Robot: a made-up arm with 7 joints.
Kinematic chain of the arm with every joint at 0, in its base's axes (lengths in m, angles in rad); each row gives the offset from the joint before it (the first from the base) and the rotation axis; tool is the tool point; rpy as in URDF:
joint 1: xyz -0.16 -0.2 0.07 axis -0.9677 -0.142 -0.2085
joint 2: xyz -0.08 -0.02 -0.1 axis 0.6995 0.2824 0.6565
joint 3: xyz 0.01 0.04 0 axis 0.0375 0.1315 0.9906
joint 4: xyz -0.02 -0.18 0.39 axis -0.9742 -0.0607 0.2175
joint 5: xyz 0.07 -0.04 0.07 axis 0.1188 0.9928 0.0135
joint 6: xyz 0.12 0.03 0 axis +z
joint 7: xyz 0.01 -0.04 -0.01 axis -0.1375 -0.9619 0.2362
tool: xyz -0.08 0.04 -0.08 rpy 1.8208 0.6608 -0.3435
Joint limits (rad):
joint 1: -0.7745..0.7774
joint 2: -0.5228..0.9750
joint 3: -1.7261..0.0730
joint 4: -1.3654..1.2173
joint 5: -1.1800..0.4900
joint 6: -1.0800..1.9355
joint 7: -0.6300..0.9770
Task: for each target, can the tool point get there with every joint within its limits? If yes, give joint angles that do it. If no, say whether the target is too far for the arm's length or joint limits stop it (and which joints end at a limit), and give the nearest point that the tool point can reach.
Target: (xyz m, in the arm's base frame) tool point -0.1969 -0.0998 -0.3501
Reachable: no: joint limits stop it (at a limit: joint 1, joint 2, joint 4, joint 6) | nearest point -0.0058 -0.3657 -0.2197 | short by 0.352 m
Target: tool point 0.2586 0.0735 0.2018
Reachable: no: joint limits stop it (at a limit: joint 1, joint 2, joint 3, joint 4, joint 7) | nearest point 0.0908 -0.1258 0.3116 | short by 0.283 m
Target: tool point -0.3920 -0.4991 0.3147
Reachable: yes | joints -0.1791 0.3481 -1.2931 0.0575 0.0712 0.9485 -0.3891
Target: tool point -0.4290 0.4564 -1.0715
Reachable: no: too far | nearest point -0.5823 0.1109 -0.1599 | short by 0.987 m
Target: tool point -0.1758 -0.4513 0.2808
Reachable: yes | joints 0.1056 0.1893 -0.5315 -1.0221 -0.1887 0.9526 0.4390
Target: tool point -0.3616 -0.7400 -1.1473
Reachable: no: too far | nearest point -0.1432 -0.5697 -0.2974 | short by 0.894 m
